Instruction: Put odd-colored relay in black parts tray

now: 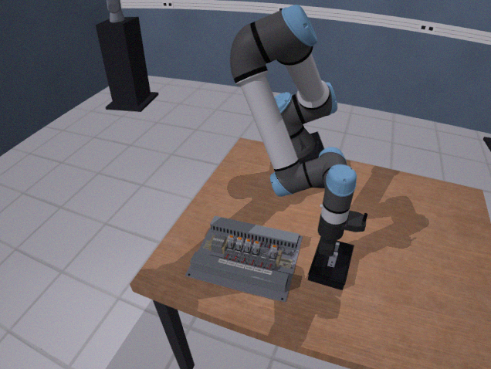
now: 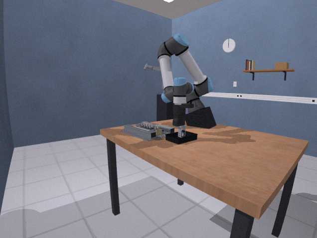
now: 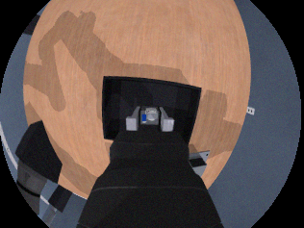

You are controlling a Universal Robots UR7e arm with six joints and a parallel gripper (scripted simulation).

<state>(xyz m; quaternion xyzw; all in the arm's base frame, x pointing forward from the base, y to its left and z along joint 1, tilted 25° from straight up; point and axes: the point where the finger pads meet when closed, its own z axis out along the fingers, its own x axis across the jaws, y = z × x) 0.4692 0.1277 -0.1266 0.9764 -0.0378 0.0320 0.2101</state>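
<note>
Right now the black parts tray is 20 mm below my hand. Round my hand: grey relay panel: 10 mm ahead, 270 mm to the right, 10 mm below.
</note>
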